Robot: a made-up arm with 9 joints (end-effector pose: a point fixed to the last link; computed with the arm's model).
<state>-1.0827 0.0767 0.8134 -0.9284 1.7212 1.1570 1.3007 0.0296 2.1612</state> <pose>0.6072 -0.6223 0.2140 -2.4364 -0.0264 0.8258</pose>
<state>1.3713 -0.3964 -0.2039 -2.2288 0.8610 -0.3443 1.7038 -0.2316 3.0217</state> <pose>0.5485 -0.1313 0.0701 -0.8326 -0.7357 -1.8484</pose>
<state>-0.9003 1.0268 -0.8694 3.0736 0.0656 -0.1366 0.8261 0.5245 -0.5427</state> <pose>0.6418 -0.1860 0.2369 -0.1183 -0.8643 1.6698</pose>
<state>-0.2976 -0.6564 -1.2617 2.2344 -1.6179 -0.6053 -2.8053 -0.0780 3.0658</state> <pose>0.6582 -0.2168 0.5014 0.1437 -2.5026 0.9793</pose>
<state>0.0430 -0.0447 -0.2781 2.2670 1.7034 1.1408 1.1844 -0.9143 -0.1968</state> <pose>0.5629 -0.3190 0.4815 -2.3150 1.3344 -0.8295</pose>
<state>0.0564 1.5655 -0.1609 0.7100 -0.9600 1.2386 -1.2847 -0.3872 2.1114</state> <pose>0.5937 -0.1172 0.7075 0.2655 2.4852 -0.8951</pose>
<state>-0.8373 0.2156 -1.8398 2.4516 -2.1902 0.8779 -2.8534 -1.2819 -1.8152</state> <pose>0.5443 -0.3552 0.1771 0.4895 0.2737 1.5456</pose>
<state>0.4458 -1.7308 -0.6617 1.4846 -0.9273 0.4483 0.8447 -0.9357 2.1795</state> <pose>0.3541 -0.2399 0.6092 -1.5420 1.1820 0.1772</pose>
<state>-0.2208 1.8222 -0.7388 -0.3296 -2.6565 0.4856 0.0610 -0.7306 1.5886</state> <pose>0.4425 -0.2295 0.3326 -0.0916 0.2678 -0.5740</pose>
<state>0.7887 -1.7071 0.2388 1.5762 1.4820 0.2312 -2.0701 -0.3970 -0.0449</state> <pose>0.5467 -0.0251 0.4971 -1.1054 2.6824 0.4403</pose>
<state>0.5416 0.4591 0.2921 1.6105 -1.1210 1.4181 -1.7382 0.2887 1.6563</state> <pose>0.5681 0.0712 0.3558 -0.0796 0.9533 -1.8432</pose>
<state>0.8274 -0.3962 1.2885 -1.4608 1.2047 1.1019 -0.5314 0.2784 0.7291</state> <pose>0.6103 -0.1183 0.4352 1.0999 0.3669 -1.5109</pose>
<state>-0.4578 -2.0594 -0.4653 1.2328 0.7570 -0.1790 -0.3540 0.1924 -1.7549</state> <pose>0.7664 -0.2113 0.4718 -0.3636 -1.4914 1.2519</pose>
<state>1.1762 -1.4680 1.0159 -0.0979 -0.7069 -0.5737 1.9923 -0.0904 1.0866</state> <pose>0.6140 0.0898 0.3287 -2.1443 -0.6866 2.0724</pose>
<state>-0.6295 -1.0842 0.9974 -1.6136 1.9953 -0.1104 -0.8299 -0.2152 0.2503</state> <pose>0.5739 -0.4682 0.3040 -1.8861 -0.6703 2.3902</pose>
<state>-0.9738 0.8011 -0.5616 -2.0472 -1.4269 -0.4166 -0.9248 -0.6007 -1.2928</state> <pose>0.6399 -0.2625 0.2674 -0.9565 -0.4913 2.3004</pose>
